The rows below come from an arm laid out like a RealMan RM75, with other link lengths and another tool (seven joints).
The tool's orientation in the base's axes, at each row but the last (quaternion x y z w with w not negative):
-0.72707, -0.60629, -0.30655, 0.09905
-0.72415, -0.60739, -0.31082, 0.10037
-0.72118, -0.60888, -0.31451, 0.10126
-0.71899, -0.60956, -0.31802, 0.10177
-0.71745, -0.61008, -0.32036, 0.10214
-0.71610, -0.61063, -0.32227, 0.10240
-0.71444, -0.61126, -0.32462, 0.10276
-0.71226, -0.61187, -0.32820, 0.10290
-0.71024, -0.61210, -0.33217, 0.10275
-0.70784, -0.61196, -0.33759, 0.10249
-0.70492, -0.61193, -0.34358, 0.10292
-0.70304, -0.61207, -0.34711, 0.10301
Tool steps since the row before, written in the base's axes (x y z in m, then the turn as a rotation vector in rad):
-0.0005, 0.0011, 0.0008, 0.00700, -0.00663, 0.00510
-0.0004, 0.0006, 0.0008, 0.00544, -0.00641, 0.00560
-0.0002, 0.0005, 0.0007, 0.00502, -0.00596, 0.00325
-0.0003, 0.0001, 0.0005, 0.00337, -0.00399, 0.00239
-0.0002, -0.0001, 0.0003, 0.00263, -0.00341, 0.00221
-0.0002, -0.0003, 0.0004, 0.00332, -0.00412, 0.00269
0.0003, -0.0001, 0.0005, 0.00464, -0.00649, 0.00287
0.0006, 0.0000, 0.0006, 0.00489, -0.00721, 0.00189
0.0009, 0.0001, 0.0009, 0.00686, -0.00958, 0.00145
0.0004, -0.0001, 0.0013, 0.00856, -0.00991, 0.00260
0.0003, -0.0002, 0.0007, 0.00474, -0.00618, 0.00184
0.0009, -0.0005, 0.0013, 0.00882, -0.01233, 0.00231
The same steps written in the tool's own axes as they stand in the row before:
0.0013, -0.0006, -0.0002, -0.00202, 0.00938, -0.00518
0.0009, -0.0003, -0.0004, -0.00166, 0.00798, -0.00597
0.0008, -0.0001, -0.0003, -0.00267, 0.00692, -0.00404
0.0004, -0.0002, -0.0004, -0.00167, 0.00469, -0.00286
0.0001, -0.0001, -0.0004, -0.00134, 0.00381, -0.00266
0.0000, 0.0000, -0.0005, -0.00160, 0.00475, -0.00318
0.0002, 0.0004, -0.0003, -0.00335, 0.00658, -0.00416
0.0004, 0.0007, -0.0003, -0.00450, 0.00673, -0.00372
0.0006, 0.0011, -0.0003, -0.00660, 0.00901, -0.00402
0.0007, 0.0007, -0.0009, -0.00613, 0.01098, -0.00447
0.0003, 0.0005, -0.0005, -0.00370, 0.00635, -0.00316
0.0004, 0.0013, -0.0009, -0.00822, 0.01170, -0.00554

